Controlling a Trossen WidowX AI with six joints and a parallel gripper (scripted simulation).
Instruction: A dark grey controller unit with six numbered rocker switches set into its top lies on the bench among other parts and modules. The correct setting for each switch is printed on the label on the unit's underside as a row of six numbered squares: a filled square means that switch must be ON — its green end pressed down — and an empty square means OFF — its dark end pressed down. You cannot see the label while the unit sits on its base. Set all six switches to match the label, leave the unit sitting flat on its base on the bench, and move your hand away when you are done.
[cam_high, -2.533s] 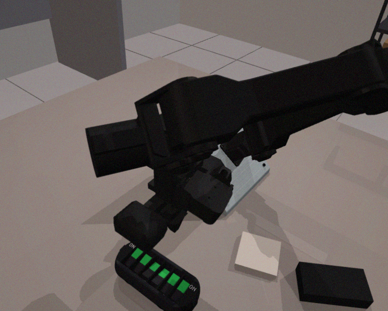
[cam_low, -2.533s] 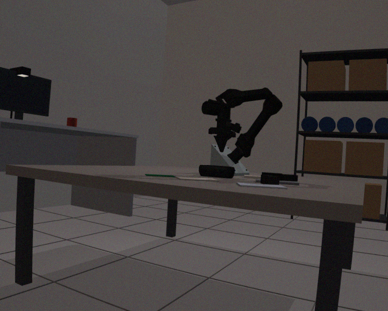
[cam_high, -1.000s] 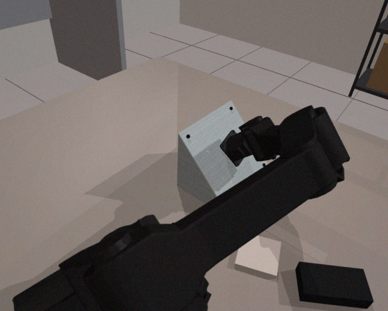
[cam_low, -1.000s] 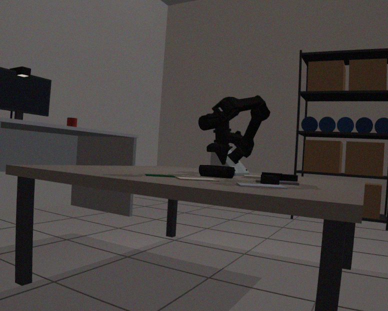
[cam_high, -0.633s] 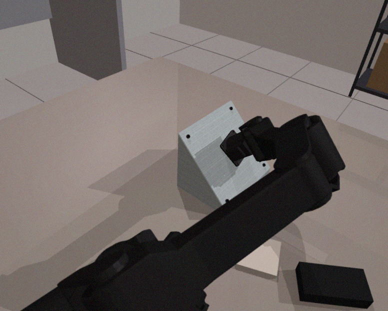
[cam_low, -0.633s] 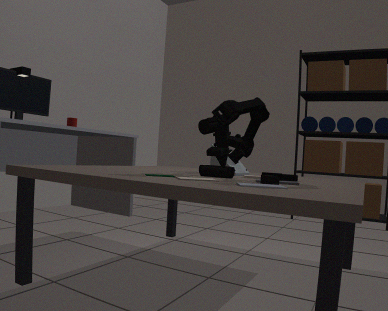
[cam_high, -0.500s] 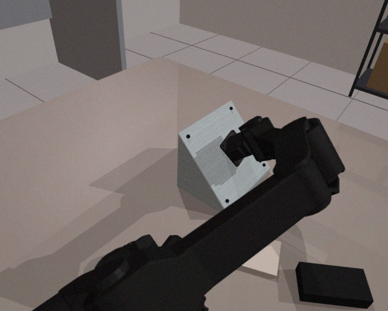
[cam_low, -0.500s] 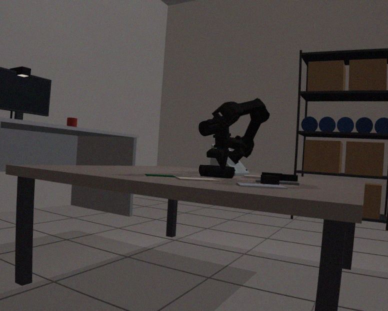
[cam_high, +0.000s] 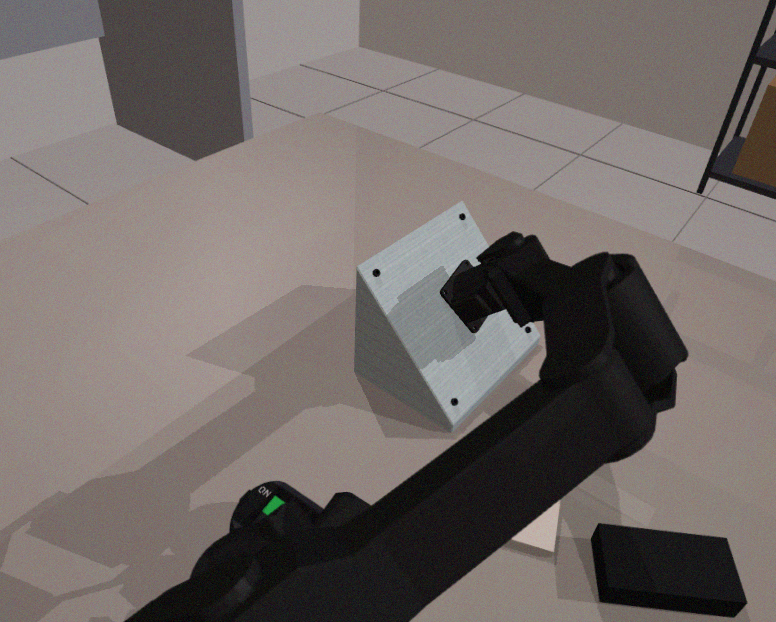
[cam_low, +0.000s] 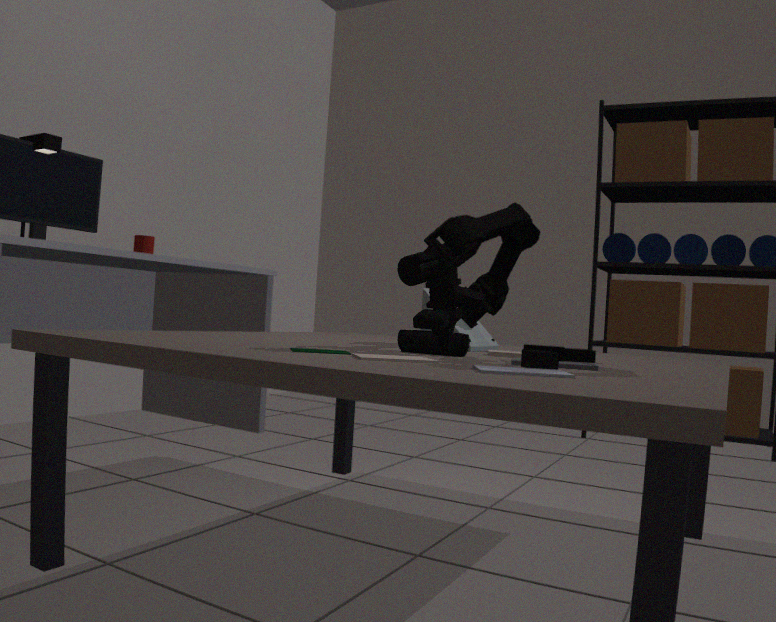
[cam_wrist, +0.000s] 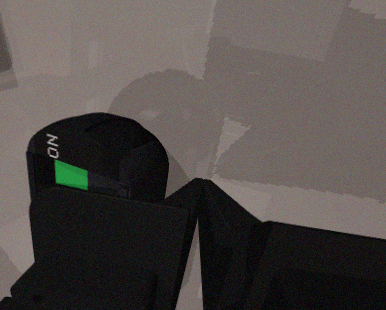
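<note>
The beige square tile is 21 cm behind my gripper tip, 8 cm to the left of it and 1 cm below it. Also, from my gripper tip: black block: 22 cm to the left, 21 cm behind; pale sheet: 25 cm ahead, 20 cm to the left, 1 cm below; thin green strip: 20 cm to the right, 17 cm ahead, 1 cm below.
</note>
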